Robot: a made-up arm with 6 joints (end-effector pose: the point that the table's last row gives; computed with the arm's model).
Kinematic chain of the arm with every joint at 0, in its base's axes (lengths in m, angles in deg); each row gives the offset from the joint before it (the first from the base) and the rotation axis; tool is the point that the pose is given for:
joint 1: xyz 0 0 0.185 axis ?
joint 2: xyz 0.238 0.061 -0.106 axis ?
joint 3: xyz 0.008 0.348 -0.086 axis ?
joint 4: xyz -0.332 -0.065 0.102 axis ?
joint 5: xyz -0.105 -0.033 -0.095 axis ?
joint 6: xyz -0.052 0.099 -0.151 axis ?
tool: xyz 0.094 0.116 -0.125
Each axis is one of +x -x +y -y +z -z.
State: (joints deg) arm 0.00 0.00 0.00 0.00 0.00 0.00
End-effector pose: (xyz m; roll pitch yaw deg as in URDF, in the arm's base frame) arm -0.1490 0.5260 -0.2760 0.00 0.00 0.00
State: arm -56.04 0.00 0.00 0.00 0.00 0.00
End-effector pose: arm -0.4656 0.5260 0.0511 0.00 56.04 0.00
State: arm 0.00 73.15 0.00 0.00 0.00 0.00
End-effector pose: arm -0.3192 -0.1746 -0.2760 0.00 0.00 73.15
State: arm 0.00 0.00 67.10 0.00 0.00 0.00
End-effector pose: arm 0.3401 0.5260 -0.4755 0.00 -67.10 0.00
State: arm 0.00 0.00 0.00 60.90 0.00 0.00
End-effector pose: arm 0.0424 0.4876 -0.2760 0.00 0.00 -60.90
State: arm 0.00 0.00 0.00 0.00 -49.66 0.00
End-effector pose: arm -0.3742 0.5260 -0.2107 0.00 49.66 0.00
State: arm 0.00 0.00 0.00 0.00 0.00 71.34
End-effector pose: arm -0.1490 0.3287 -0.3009 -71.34 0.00 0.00
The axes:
joint 1: -y
joint 2: +z
joint 3: -y
joint 4: -z
joint 5: -y
joint 6: -x

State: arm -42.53 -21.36 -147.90 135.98 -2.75 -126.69
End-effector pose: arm 0.3223 0.2250 -0.2375 -69.41 -6.61 -59.83
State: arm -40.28 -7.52 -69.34 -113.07 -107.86 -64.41
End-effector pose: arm 0.2163 0.0784 0.3119 131.59 -13.04 -170.03
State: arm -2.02 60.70 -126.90 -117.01 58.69 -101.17
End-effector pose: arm 0.2674 0.3975 0.3197 -125.56 18.91 90.70
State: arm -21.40 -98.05 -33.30 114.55 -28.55 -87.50
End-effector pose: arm 0.4347 0.1374 -0.1660 71.43 -4.26 137.50
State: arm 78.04 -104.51 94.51 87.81 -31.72 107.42
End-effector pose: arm 0.7186 -0.2948 0.6747 31.37 66.58 -132.73
